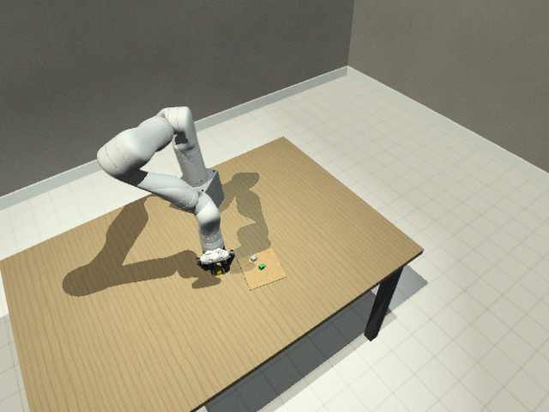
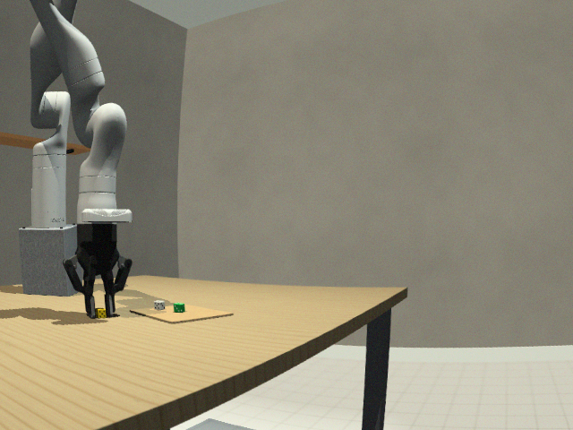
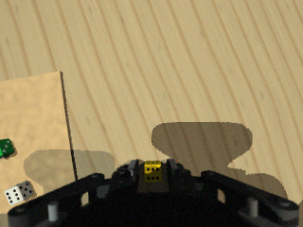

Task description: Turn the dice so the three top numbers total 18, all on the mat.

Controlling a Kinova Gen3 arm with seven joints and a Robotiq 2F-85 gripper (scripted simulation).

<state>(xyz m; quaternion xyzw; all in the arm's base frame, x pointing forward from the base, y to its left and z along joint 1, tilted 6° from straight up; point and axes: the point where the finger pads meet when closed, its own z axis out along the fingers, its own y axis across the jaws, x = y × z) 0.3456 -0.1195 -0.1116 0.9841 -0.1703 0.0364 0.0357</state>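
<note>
The yellow die lies 10 mm below my hand. Round my hand: white die 30 mm ahead, 130 mm to the left, 10 mm below; tan mat 70 mm ahead, 140 mm to the left, 20 mm below; green die 70 mm ahead, 140 mm to the left, 10 mm below.
</note>
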